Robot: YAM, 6 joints.
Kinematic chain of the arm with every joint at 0, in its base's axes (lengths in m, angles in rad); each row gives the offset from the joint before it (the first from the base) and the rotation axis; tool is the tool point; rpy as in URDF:
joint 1: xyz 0 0 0.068 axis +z
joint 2: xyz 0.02 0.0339 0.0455 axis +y
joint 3: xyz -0.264 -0.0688 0 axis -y
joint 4: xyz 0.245 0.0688 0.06 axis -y
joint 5: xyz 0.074 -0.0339 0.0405 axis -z
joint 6: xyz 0.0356 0 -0.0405 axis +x
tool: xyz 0 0 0 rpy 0 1.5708 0
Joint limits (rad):
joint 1: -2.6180..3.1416
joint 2: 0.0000..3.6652
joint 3: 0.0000..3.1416
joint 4: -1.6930..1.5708
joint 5: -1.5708..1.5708
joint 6: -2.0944..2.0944
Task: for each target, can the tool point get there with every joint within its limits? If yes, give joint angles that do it. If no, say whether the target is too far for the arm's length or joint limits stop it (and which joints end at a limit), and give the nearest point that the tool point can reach.
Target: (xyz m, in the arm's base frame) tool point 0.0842 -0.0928 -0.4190
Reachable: no: joint limits stop it (at a limit: joint 2) | nearest point 0.0955 -0.1053 -0.3643 | short by 0.057 m
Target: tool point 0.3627 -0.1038 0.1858
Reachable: yes | joints -0.3664 1.8564 1.1435 -0.1476 -1.1890 1.6436
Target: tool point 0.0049 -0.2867 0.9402
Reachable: no: too far | nearest point 0.0036 -0.2121 0.7091 | short by 0.243 m
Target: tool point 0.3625 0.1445 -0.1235
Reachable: yes | joints 0.3688 3.0290 1.9890 -1.2004 -0.1143 0.2290
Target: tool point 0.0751 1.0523 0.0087
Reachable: no: too far | nearest point 0.0457 0.6410 0.0505 | short by 0.414 m
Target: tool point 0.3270 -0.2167 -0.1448
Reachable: yes | joints -0.6685 2.9516 1.6466 -0.3861 -1.1603 1.3395
